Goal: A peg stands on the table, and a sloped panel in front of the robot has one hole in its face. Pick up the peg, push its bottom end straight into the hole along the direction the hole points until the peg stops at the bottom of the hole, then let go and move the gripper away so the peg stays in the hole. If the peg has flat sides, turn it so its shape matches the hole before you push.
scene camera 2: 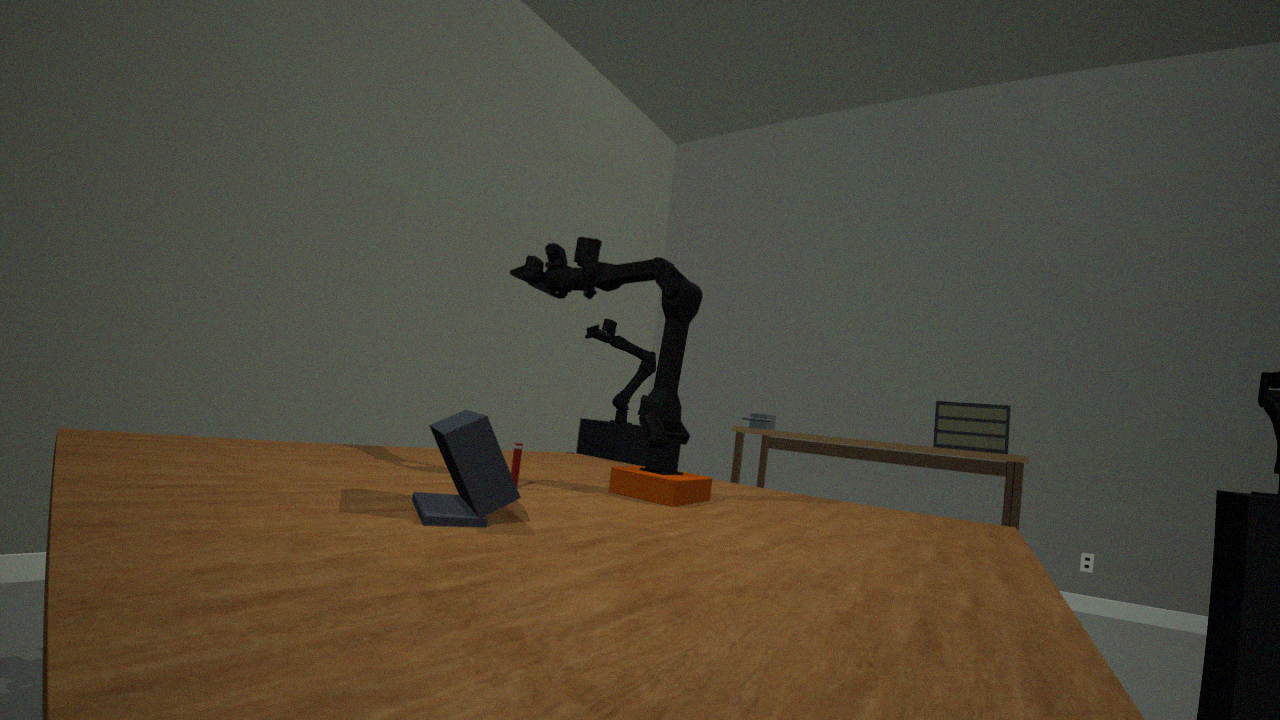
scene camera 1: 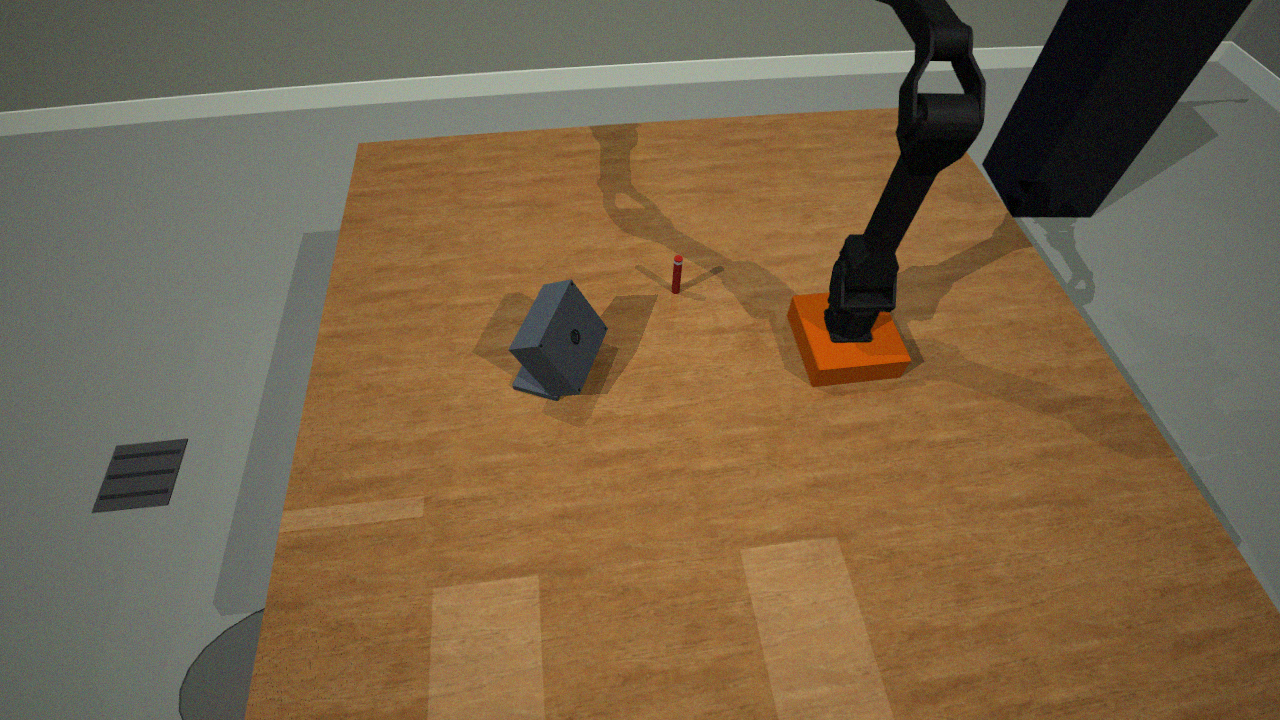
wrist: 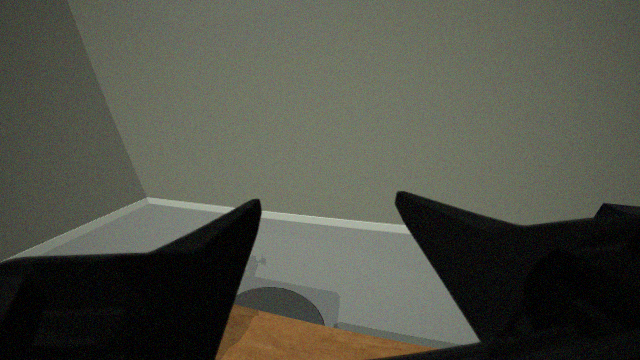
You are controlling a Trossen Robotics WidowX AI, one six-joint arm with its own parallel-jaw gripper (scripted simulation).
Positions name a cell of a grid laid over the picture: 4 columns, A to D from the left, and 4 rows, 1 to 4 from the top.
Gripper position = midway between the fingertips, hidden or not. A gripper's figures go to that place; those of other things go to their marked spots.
Scene:
The gripper (scene camera 2: B2): 136 cm from the lens. A panel foot (scene camera 2: B3) is 65 cm from the lens.

